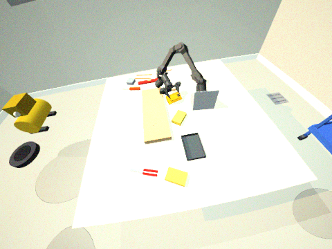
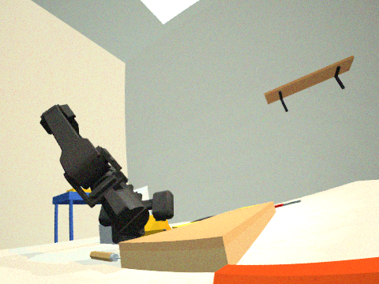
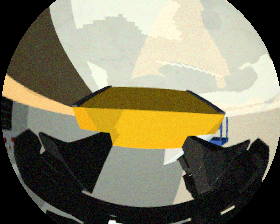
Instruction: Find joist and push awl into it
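Now: the yellow stud finder 10 mm behind my gripper tip and 10 mm below it. Also, from my gripper tip: red level: 190 mm ahead, 340 mm to the right, 50 mm below; then dark tray: 20 mm behind, 420 mm to the left, 50 mm below; then awl: 20 mm ahead, 150 mm to the right, 50 mm below.
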